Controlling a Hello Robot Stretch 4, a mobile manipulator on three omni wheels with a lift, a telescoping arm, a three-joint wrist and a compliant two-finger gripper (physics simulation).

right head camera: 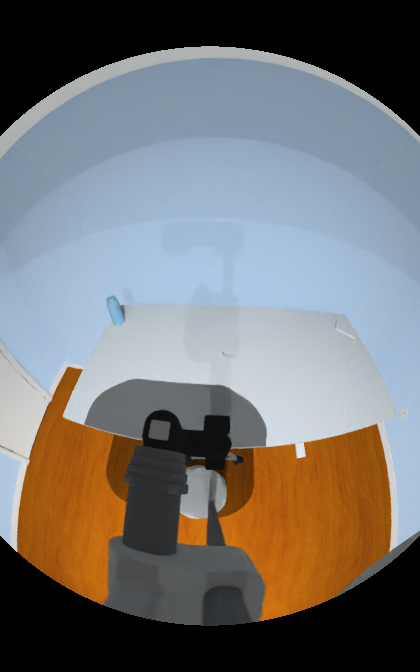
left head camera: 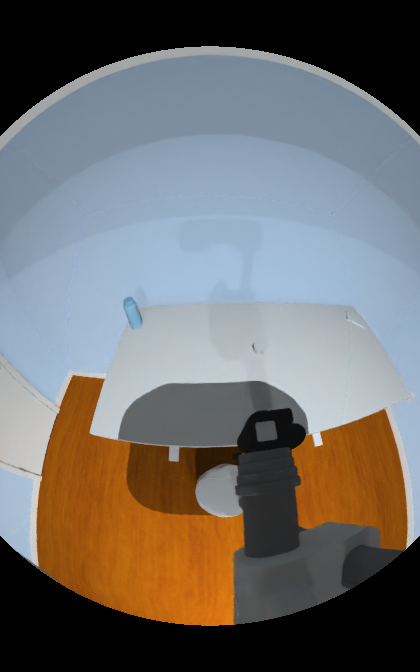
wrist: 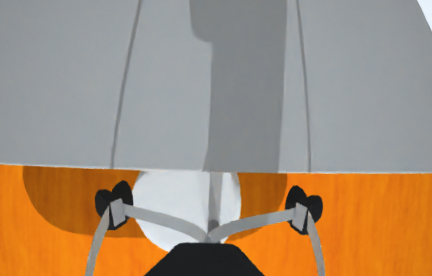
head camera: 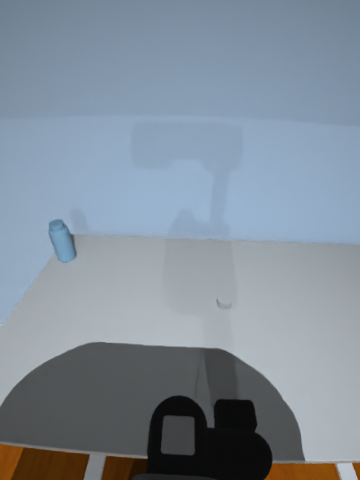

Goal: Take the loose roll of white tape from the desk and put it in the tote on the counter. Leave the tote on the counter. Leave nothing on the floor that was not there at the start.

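Places are measured from the robot's base along level axes (x ahead, y left, z up), in centimetres.
Pixels of known places: gripper, fingertip midpoint: (wrist: 209, 199); robot's base, link origin: (wrist: 190, 192).
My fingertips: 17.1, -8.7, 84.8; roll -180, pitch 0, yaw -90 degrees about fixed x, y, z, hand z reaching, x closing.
Ahead of a thing's pixels: the offset from my fingertips to its top centre, as dx, dy, dz. Level surfaces: height alone.
The roll of white tape @[+43.4, -4.6, +9.9] (head camera: 224, 303) (left head camera: 257, 348) (right head camera: 228, 354) is small and pale and sits on the white desk @[dz +7.5] (head camera: 310, 360) (left head camera: 330, 370) (right head camera: 300, 380), a little right of the middle in the head view. It does not show in the wrist view. My gripper (right head camera: 214, 459) (wrist: 209, 199) is open, with its two fingers wide apart and nothing between them. It points down at the desk's front edge, and in the wrist view its fingertips appear over the floor just outside that edge. The wrist hides part of the gripper in the right head view. The tote and the counter do not show.
A blue bottle @[+62.5, +55.8, +24.0] (head camera: 62, 242) (left head camera: 133, 313) (right head camera: 115, 311) stands at the desk's back left corner. A thin white object (left head camera: 356, 321) (right head camera: 345, 333) lies at the back right. The wall is behind the desk. A white round disc (left head camera: 217, 490) (right head camera: 202, 492) (wrist: 180, 210) shows below the arm.
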